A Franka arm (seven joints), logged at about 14 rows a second.
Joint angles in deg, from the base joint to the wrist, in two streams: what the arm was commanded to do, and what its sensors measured. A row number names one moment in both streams.
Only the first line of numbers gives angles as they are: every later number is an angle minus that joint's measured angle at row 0.
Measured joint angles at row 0: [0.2 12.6 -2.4 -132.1 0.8 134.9 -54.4]
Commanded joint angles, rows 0 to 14: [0.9 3.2 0.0 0.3 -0.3 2.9 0.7]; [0.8 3.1 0.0 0.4 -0.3 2.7 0.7]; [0.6 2.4 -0.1 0.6 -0.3 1.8 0.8]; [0.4 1.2 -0.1 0.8 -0.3 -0.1 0.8]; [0.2 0.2 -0.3 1.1 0.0 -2.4 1.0]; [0.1 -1.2 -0.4 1.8 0.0 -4.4 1.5]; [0.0 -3.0 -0.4 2.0 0.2 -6.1 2.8]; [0.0 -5.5 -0.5 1.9 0.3 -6.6 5.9]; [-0.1 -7.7 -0.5 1.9 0.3 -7.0 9.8]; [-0.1 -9.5 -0.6 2.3 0.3 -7.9 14.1]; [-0.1 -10.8 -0.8 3.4 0.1 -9.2 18.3]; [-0.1 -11.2 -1.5 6.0 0.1 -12.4 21.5]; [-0.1 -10.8 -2.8 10.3 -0.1 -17.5 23.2]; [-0.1 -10.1 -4.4 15.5 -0.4 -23.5 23.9]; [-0.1 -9.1 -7.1 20.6 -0.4 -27.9 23.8]
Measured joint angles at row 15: [0.0 -11.3 -3.5 11.3 0.0 -19.9 22.4]
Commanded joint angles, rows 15 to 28: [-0.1 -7.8 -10.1 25.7 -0.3 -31.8 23.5]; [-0.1 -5.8 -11.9 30.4 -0.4 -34.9 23.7]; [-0.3 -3.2 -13.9 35.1 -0.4 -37.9 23.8]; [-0.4 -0.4 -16.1 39.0 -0.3 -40.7 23.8]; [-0.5 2.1 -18.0 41.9 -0.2 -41.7 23.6]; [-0.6 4.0 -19.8 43.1 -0.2 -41.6 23.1]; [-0.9 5.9 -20.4 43.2 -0.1 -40.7 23.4]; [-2.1 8.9 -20.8 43.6 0.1 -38.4 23.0]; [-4.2 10.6 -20.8 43.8 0.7 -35.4 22.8]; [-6.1 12.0 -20.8 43.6 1.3 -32.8 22.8]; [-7.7 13.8 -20.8 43.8 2.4 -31.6 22.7]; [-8.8 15.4 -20.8 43.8 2.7 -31.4 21.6]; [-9.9 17.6 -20.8 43.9 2.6 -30.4 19.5]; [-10.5 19.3 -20.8 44.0 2.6 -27.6 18.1]
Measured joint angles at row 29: [-9.1 15.6 -20.8 41.1 1.4 -29.2 20.7]
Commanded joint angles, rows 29 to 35: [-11.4 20.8 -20.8 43.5 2.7 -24.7 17.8]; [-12.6 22.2 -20.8 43.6 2.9 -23.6 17.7]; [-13.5 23.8 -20.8 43.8 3.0 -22.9 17.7]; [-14.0 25.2 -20.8 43.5 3.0 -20.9 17.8]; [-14.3 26.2 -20.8 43.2 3.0 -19.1 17.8]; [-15.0 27.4 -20.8 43.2 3.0 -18.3 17.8]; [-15.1 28.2 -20.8 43.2 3.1 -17.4 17.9]
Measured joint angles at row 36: [-14.2 26.0 -20.8 41.2 1.9 -18.2 19.0]
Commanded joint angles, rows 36 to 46: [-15.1 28.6 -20.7 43.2 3.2 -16.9 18.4]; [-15.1 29.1 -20.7 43.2 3.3 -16.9 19.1]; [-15.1 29.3 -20.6 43.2 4.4 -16.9 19.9]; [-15.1 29.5 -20.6 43.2 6.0 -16.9 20.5]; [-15.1 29.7 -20.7 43.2 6.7 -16.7 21.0]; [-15.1 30.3 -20.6 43.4 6.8 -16.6 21.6]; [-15.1 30.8 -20.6 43.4 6.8 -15.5 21.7]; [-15.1 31.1 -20.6 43.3 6.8 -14.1 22.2]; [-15.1 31.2 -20.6 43.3 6.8 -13.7 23.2]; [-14.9 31.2 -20.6 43.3 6.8 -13.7 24.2]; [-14.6 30.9 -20.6 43.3 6.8 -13.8 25.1]
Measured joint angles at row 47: [-14.6 30.1 -20.7 41.3 6.1 -13.6 23.2]
